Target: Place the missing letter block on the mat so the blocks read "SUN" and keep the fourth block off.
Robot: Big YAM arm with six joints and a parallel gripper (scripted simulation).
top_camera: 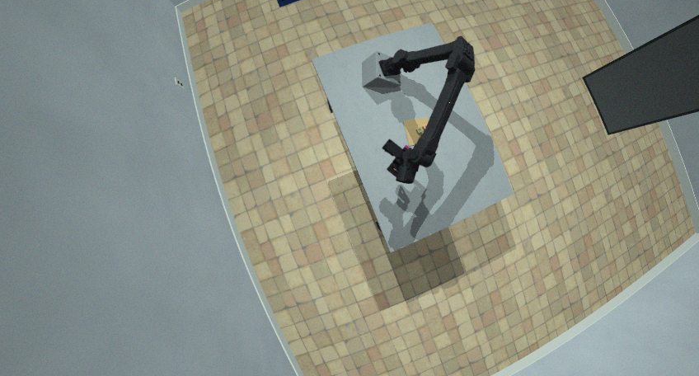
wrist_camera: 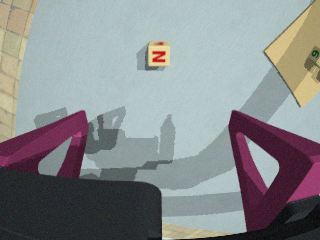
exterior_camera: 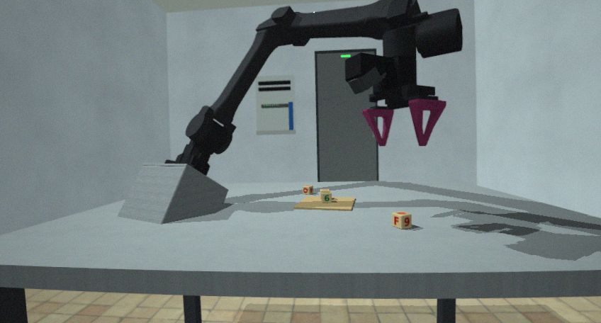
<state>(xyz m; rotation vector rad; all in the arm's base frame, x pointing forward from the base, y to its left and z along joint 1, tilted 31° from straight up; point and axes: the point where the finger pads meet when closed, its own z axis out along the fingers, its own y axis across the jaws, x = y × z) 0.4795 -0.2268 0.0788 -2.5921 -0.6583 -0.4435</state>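
Right now my hand is 15 cm above the wooden block. The rest, counted from my hand: mat (14 cm behind, 20 cm to the left, 16 cm below).
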